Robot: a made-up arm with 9 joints. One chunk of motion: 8 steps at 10 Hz.
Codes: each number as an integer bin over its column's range. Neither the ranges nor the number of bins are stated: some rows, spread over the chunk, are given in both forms.
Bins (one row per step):
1: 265 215 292 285 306 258 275 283 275
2: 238 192 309 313 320 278 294 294 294
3: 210 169 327 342 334 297 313 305 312
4: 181 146 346 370 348 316 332 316 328
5: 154 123 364 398 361 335 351 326 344
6: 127 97 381 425 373 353 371 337 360
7: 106 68 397 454 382 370 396 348 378
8: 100 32 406 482 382 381 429 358 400
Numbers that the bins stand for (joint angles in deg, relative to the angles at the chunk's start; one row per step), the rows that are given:
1: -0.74 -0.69 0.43 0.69 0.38 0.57 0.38 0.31 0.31
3: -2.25 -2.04 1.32 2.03 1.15 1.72 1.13 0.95 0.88
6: -4.52 -4.15 2.69 3.98 2.22 3.36 2.26 1.89 1.64
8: -5.26 -6.06 3.33 5.32 2.47 4.18 3.40 2.51 2.26
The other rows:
2: -1.48 -1.36 0.86 1.35 0.77 1.16 0.75 0.63 0.60
4: -3.04 -2.71 1.80 2.69 1.53 2.28 1.50 1.28 1.14
5: -3.78 -3.39 2.26 3.35 1.89 2.83 1.87 1.57 1.39
7: -5.10 -5.00 3.10 4.66 2.47 3.86 2.75 2.22 1.92

